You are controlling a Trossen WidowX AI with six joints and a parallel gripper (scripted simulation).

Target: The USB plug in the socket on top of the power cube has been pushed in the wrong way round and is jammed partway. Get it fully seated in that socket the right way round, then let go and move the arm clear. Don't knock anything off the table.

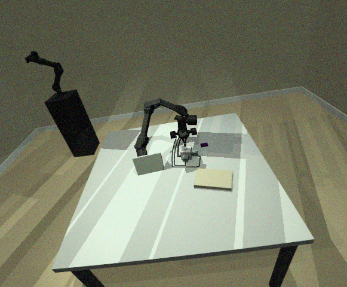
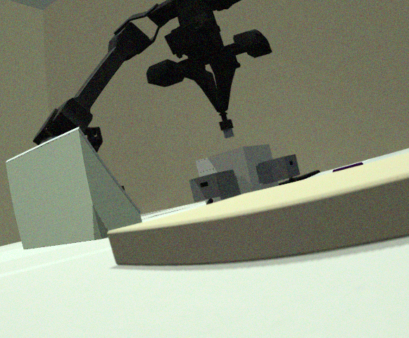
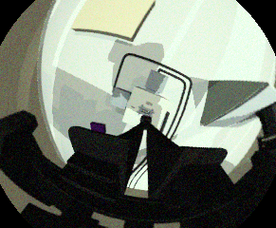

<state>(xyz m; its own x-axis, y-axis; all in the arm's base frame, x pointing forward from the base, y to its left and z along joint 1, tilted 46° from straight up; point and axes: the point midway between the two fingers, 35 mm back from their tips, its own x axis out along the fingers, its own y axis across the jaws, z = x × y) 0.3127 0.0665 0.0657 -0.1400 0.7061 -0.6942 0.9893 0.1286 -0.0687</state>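
The dark USB plug is 20 mm below my gripper tip. Also, from my gripper tip: flat cream slab 270 mm to the right, 160 mm ahead, 120 mm below; then purple block 150 mm ahead, 130 mm below, 110 mm to the left.
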